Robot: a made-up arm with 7 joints.
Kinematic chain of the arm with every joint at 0, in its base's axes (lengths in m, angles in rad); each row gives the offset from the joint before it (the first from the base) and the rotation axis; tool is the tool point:
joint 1: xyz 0 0 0.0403 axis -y
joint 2: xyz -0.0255 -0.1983 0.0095 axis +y
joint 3: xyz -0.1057 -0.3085 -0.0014 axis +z
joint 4: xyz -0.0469 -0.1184 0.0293 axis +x
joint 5: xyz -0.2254 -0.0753 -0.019 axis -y
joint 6: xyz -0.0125 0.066 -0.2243 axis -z
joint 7: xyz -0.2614 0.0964 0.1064 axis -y
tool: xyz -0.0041 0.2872 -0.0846
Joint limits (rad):
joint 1: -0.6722..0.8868
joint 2: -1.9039..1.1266
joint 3: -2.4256..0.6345
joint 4: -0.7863..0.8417
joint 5: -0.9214..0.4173
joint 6: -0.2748..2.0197
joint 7: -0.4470..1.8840
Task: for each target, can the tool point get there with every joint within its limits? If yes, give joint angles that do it. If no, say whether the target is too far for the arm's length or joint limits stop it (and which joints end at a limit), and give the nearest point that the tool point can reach.
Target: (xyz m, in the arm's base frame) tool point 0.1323 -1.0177 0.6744
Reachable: no: joint limits stop it (at a limit: joint 2, joint 3, joint 4, joint 5, joint 6, joint 7) | nearest point 0.1450 -0.9645 0.7355 | short by 0.082 m
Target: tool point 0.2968 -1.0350 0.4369
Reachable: no: joint limits stop it (at a limit: joint 1, joint 2, joint 4, joint 5, joint 6) | nearest point 0.2526 -0.9420 0.3439 | short by 0.139 m
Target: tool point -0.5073 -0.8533 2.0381
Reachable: no: too far | nearest point -0.2212 -0.6406 0.8928 | short by 1.200 m
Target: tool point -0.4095 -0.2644 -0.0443
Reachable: yes | joints -0.2523 -0.4568 0.3865 0.3100 0.1728 0.6563 0.8340
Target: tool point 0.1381 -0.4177 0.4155
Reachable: yes | joints 0.5052 -0.5060 -2.1612 0.5195 -0.7860 0.7982 0.0178
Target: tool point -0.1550 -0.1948 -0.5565
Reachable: yes | joints 0.7433 -0.9985 -0.0607 0.7039 -0.7520 0.3983 0.3402
